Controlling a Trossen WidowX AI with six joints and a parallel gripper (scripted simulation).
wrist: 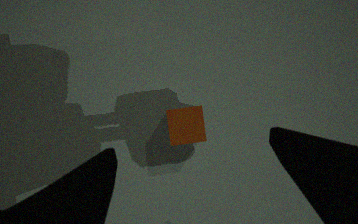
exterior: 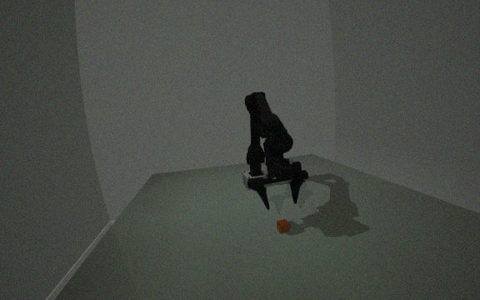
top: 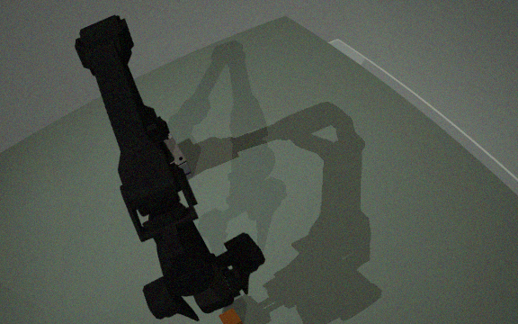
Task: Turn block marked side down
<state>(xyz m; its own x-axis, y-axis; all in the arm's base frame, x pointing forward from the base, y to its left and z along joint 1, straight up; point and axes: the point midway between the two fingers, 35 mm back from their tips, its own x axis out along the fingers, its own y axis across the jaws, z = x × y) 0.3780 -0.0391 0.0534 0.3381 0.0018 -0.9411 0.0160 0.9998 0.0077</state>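
Now: gripper tip 7 cm above the orange block.
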